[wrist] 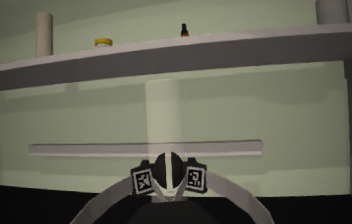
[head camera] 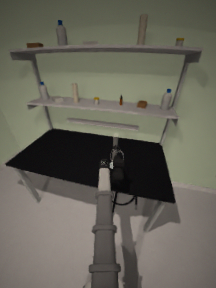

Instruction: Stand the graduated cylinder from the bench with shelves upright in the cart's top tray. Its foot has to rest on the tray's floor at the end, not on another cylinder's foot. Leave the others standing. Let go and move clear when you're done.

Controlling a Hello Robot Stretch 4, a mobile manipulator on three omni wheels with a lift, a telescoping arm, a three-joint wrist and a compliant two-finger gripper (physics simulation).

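Frame: origin at the robot's base, x ahead, y down, z left, level; centimetres.
Where they show: end effector, tool point: (wrist: 168, 168) (head camera: 115, 147).
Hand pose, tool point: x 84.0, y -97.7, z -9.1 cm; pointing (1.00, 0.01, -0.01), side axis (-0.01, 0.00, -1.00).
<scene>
After its pixels a point has its place.
The clear graduated cylinder (head camera: 115, 140) @[x 85.4, y -103.0, z -8.6 cm] (wrist: 165, 115) @[x 85.3, y -103.1, z -9.0 cm] stands upright on the black bench top (head camera: 55, 155) @[x 101.5, y -73.5, z 50.5 cm]. My gripper (head camera: 117, 149) @[x 84.0, y -97.7, z -9.1 cm] (wrist: 168, 170) @[x 84.0, y -97.7, z -9.1 cm] is shut at its lower part. In the wrist view the dark fingertips almost meet, with a thin pale gap between them, and the tube shows wider than that gap. I cannot see the tube clamped between them. Its foot is largely hidden by the gripper. The cart, its top tray and the other cylinders do not show in these views.
The lower shelf (head camera: 135, 108) @[x 117.6, y -120.0, z -30.8 cm] (wrist: 215, 54) is above and behind the cylinder and carries a beige tube (head camera: 75, 93) @[x 128.6, y -128.5, z 28.0 cm] (wrist: 44, 35) @[x 128.7, y -129.4, z 27.4 cm], a yellow-lidded jar (head camera: 96, 101) @[x 123.6, y -122.3, z 7.7 cm] (wrist: 103, 43) @[x 123.4, y -123.7, z 7.3 cm], a dropper bottle (head camera: 121, 101) @[x 122.5, y -123.0, z -16.1 cm] (wrist: 184, 31) @[x 122.8, y -125.9, z -15.7 cm] and blue-capped bottles. A rail (head camera: 102, 124) @[x 138.9, y -90.9, z 2.3 cm] (wrist: 90, 149) @[x 143.2, y -91.3, z 19.0 cm] runs along the wall.
</scene>
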